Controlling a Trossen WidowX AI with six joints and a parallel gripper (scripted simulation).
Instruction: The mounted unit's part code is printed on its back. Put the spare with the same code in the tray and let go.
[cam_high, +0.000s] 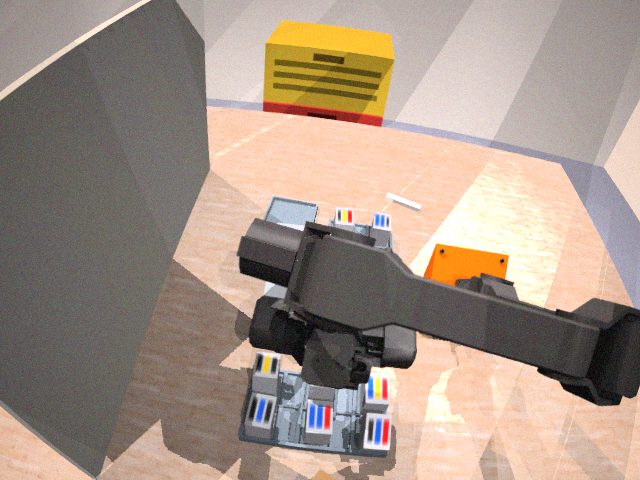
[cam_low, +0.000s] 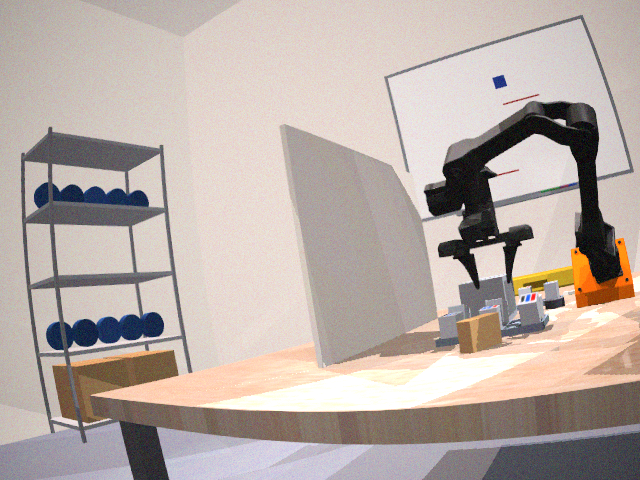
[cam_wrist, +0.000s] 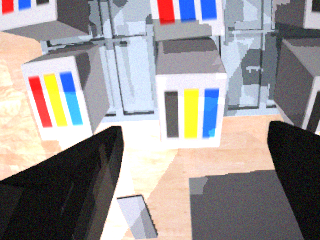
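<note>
Now: gripper tip 40 mm above the grey spare block. Also, from my gripper tip: grey mounted unit: 160 mm to the right, 30 mm below, 30 mm ahead; red-yellow-blue spare: 70 mm behind, 40 mm below, 10 mm to the left; cardboard block: 170 mm to the left, 60 mm below, 10 mm ahead.
</note>
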